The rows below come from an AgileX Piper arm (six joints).
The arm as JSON. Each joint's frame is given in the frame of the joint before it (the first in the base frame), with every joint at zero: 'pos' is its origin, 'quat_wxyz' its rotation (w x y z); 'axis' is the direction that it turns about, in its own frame. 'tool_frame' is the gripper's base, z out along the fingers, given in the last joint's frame.
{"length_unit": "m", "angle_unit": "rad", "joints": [
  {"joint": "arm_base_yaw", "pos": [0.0, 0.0, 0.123], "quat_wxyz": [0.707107, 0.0, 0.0, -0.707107], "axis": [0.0, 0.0, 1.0]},
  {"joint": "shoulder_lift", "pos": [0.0, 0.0, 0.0], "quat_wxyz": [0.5, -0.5, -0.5, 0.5], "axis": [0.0, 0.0, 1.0]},
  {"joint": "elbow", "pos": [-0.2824, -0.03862, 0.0], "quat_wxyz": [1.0, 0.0, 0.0, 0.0], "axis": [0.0, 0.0, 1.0]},
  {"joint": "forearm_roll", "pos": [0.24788, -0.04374, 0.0], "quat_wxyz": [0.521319, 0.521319, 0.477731, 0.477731], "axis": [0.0, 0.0, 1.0]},
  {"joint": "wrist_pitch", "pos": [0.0, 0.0, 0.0], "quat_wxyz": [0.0, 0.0, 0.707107, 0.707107], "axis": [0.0, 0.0, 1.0]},
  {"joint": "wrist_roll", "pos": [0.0, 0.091, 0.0], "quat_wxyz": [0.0, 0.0, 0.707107, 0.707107], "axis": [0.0, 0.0, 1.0]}
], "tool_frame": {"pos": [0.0, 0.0, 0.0], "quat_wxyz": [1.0, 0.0, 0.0, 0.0]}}
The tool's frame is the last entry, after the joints.
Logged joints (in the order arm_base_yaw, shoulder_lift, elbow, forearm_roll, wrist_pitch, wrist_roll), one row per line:
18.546 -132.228 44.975 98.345 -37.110 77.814
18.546 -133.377 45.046 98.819 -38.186 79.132
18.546 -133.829 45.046 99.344 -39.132 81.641
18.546 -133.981 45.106 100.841 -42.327 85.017
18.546 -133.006 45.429 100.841 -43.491 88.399
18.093 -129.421 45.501 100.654 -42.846 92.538
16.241 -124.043 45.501 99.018 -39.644 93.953
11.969 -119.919 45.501 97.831 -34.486 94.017
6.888 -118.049 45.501 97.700 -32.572 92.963
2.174 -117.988 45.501 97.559 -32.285 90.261
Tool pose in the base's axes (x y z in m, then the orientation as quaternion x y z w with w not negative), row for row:
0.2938 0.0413 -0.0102 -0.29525 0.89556 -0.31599 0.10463
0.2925 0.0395 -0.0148 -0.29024 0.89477 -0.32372 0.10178
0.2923 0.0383 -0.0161 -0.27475 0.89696 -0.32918 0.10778
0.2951 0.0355 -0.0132 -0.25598 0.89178 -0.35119 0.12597
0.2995 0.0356 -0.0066 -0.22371 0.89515 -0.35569 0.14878
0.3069 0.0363 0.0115 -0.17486 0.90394 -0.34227 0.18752
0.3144 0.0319 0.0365 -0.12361 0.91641 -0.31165 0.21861
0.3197 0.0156 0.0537 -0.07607 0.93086 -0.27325 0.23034
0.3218 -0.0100 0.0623 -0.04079 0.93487 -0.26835 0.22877
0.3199 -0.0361 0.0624 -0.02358 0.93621 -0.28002 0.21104
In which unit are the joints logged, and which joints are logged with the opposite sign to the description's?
The joints are logged in degrees. Opposite sign: shoulder_lift, elbow, forearm_roll, wrist_pitch.
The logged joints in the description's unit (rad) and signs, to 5 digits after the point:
0.32369 2.30781 -0.78496 -1.71644 0.64769 1.35811
0.32369 2.32787 -0.78620 -1.72472 0.66647 1.38111
0.32369 2.33576 -0.78620 -1.73388 0.68298 1.42490
0.32369 2.33841 -0.78725 -1.76001 0.73875 1.48383
0.32369 2.32139 -0.79289 -1.76001 0.75906 1.54285
0.31578 2.25882 -0.79414 -1.75674 0.74780 1.61509
0.28346 2.16496 -0.79414 -1.72819 0.69192 1.63979
0.20890 2.09298 -0.79414 -1.70747 0.60189 1.64091
0.12022 2.06034 -0.79414 -1.70519 0.56849 1.62251
0.03794 2.05928 -0.79414 -1.70273 0.56348 1.57535

